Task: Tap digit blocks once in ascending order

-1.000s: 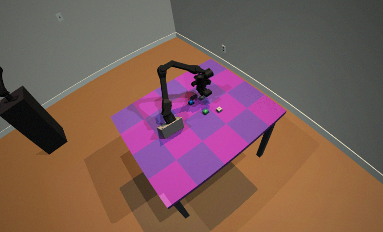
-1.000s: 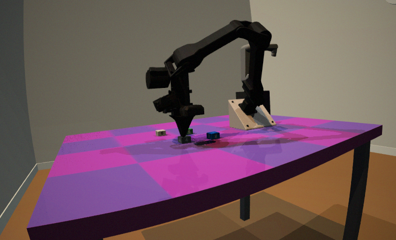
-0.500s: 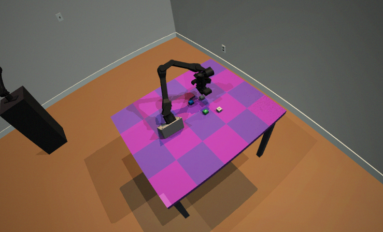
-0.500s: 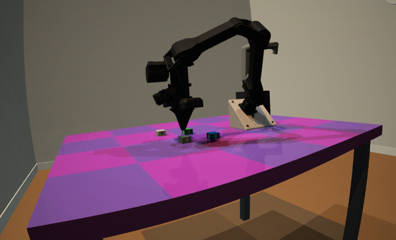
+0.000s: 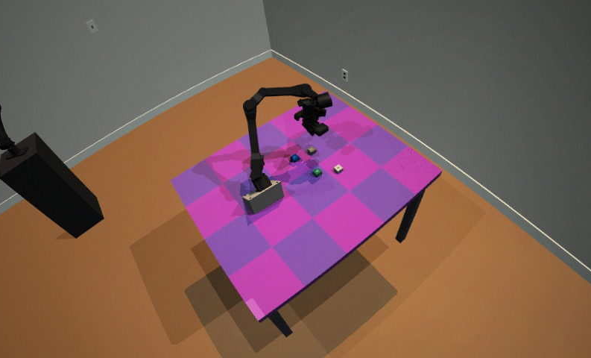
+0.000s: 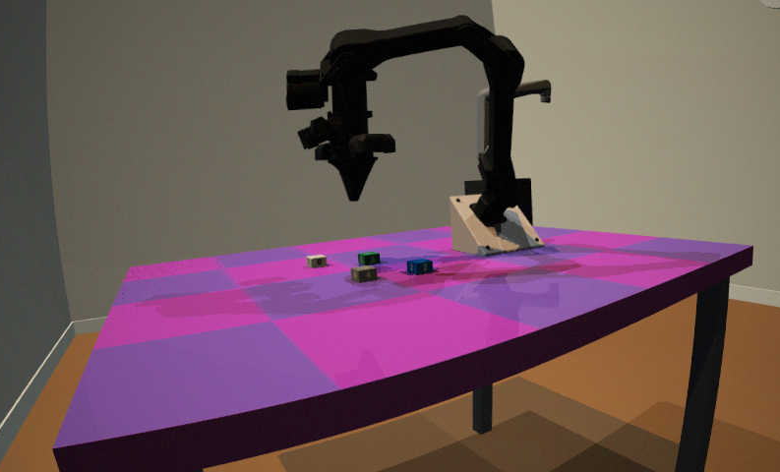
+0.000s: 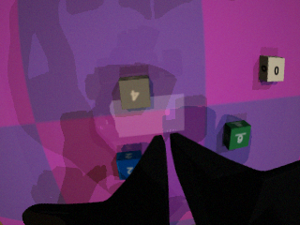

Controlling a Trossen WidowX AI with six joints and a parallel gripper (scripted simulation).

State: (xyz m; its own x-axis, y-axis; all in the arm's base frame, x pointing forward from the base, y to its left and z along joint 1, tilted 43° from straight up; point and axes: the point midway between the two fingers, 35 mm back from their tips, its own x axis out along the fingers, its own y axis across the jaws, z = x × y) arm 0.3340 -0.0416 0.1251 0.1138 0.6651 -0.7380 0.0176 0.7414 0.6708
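My gripper tip is 120 mm above the green block, 110 mm to the left of it and 80 mm past it. Round my gripper tip: beige block marked 0: 170 mm to the right, 120 mm below, 10 mm ahead; then grey-tan block: 120 mm below, 20 mm to the left; then blue block marked 2: 120 mm below, 100 mm behind, 40 mm to the left.
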